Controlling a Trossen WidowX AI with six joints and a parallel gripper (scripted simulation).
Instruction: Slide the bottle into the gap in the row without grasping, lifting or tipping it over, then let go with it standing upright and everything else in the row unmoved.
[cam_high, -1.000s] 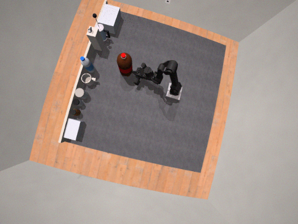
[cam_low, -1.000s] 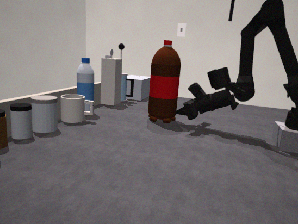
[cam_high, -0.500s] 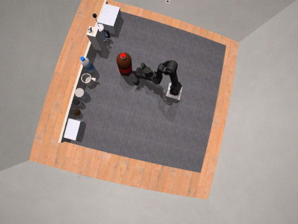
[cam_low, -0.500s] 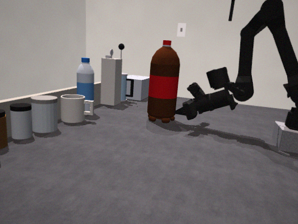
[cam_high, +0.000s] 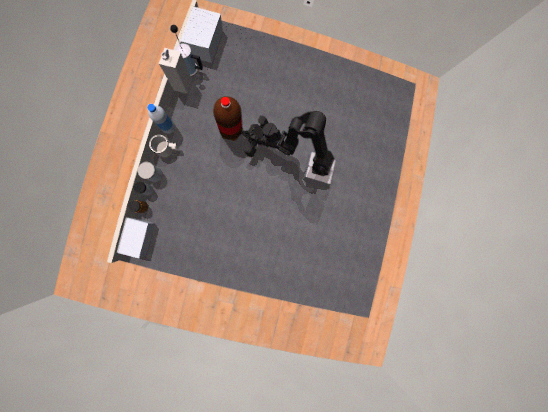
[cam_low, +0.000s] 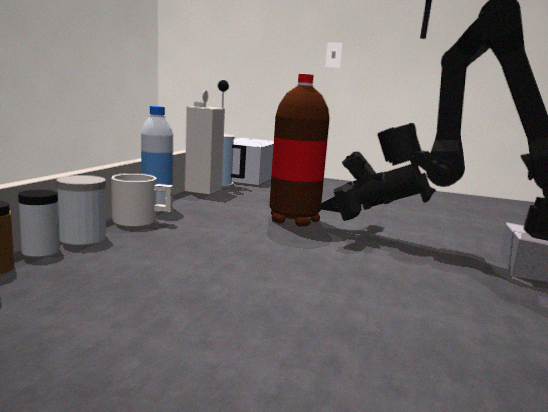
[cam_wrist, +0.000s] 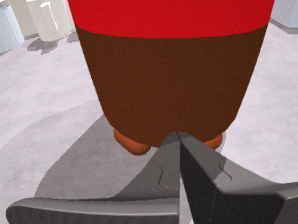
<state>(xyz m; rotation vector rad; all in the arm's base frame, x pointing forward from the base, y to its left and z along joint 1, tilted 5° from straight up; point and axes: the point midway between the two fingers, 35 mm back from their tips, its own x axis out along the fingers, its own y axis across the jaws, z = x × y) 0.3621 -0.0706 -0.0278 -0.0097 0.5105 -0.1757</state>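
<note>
Now: the brown cola bottle 90 mm ahead of my hand, 10 mm to the right of it and 100 mm above it. From my hand the other things lie so: white microwave-like box (340 mm ahead, 430 mm to the right); then blue-capped water bottle (380 mm ahead, 50 mm to the left, 50 mm above); then blue pitcher (350 mm ahead, 270 mm to the right, 80 mm above).
</note>
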